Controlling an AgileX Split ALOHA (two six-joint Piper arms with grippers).
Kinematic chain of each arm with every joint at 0, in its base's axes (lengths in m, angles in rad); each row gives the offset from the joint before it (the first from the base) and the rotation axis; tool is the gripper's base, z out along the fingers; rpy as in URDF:
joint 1: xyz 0 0 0.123 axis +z
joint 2: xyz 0 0 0 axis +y
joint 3: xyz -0.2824 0 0.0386 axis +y
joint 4: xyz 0.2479 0 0.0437 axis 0.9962 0 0.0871
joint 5: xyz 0 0 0 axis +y
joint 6: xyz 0.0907 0 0.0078 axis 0.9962 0 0.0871
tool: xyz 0 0 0 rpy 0 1.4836 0
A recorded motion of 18 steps. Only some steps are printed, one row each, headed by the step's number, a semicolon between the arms.
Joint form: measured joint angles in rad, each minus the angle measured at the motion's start. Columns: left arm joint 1, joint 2, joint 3, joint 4, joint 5, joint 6; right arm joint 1, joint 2, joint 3, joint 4, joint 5, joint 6.
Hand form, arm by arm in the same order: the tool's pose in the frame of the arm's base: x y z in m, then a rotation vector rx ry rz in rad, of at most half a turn. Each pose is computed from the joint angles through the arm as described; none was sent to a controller.
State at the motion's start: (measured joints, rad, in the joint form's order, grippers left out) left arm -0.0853 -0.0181 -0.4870 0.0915 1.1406 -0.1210; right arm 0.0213 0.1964 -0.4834 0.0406 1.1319 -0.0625
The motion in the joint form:
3: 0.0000 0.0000 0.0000 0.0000 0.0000 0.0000; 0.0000 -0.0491 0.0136 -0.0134 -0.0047 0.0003
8: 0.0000 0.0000 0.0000 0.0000 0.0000 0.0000; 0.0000 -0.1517 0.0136 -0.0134 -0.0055 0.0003
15: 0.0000 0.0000 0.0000 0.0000 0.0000 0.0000; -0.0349 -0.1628 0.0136 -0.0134 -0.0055 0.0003
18: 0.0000 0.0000 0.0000 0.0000 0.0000 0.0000; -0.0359 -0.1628 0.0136 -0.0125 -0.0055 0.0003
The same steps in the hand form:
3: -0.0091 0.0084 0.2674 -0.0467 2.1149 -0.0121; 0.0160 0.0026 0.2627 -0.0949 2.2860 0.0129
8: -0.0091 0.0084 0.2674 -0.0467 2.1149 -0.0121; 0.0017 0.0023 0.2637 -0.0923 2.1826 0.0103
15: -0.0091 0.0084 0.2674 -0.0467 2.1149 -0.0121; 0.0002 0.0022 0.2637 -0.0541 2.1728 -0.0099
18: -0.0091 0.0084 0.2674 -0.0467 2.1149 -0.0121; 0.0002 0.0023 0.2637 -0.0531 2.1728 -0.0094

